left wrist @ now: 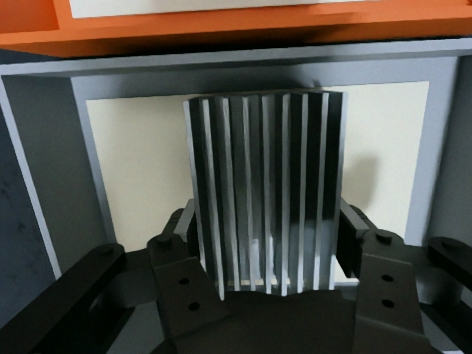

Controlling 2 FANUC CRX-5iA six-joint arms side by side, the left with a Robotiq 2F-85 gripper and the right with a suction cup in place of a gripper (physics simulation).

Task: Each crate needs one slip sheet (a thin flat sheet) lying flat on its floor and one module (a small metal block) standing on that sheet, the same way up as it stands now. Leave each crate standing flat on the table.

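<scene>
A grey metal module with upright parallel fins is gripped between the fingers of my left gripper, which is shut on it. The fins face the camera. The module is over the middle of a cream slip sheet, inside the outline of the grey crate. The sheet lies flat on that crate's floor, its near part hidden by the module and gripper. Whether the module's underside touches the sheet is hidden. My right arm's suction cup does not show in the left wrist view.
An orange crate stands just beyond the grey crate's far wall, with a pale sheet inside it, partly cut off by the view's top edge. The grey crate's side walls rise to the left and right of the gripper. Dark tabletop shows at the left.
</scene>
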